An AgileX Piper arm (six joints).
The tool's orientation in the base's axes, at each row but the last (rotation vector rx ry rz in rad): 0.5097, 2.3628, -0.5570; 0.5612, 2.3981, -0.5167; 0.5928, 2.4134, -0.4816; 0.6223, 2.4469, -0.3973
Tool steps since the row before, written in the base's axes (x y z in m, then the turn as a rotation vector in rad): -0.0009, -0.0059, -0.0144, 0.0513, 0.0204, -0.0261; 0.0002, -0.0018, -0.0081, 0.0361, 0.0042, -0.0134; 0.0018, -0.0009, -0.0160, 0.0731, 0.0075, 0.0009; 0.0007, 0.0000, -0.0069, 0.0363, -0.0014, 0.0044
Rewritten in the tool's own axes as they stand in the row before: 0.0090, -0.0017, 0.0126, -0.0149, 0.0488, 0.0336; 0.0046, 0.0004, 0.0069, -0.0163, 0.0247, 0.0249; 0.0085, 0.0033, 0.0133, -0.0509, 0.0437, 0.0299; 0.0036, 0.0013, 0.0058, -0.0294, 0.0168, 0.0138
